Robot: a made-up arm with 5 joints.
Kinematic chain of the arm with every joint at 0, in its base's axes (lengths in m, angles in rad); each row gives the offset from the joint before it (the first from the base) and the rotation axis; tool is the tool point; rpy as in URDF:
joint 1: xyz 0.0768 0 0.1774 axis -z
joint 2: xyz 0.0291 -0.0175 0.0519 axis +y
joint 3: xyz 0.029 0 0.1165 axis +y
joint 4: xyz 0.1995 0 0.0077 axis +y
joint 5: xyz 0.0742 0.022 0 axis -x
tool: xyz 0 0 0 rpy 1.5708 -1.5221 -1.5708
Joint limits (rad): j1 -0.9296..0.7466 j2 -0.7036..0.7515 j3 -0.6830..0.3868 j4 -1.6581..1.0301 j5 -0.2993..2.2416
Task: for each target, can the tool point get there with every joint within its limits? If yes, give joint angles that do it. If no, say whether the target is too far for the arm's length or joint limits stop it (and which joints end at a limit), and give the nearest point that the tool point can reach.
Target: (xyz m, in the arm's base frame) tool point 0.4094 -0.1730 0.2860
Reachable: yes | joints 0.4917 0.5139 -0.5126 0.5353 2.0134
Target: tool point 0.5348 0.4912 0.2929
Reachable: no: too far | nearest point 0.3520 0.2952 0.2896 | short by 0.268 m
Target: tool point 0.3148 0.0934 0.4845
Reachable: yes | joints -0.3562 0.1260 -0.4414 -1.3109 0.9969
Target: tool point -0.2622 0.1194 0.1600
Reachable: no: joint limits stop it (at a limit: joint 1, joint 2, joint 3, joint 4) | nearest point 0.1801 0.1459 0.0554 | short by 0.455 m
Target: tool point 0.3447 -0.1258 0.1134
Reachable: yes | joints 0.4543 0.5709 0.1720 0.4506 2.0510
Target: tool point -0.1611 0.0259 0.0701
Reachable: no: joint limits stop it (at a limit: joint 1, joint 2, joint 3, joint 4) | nearest point 0.1801 0.1459 0.0554 | short by 0.362 m
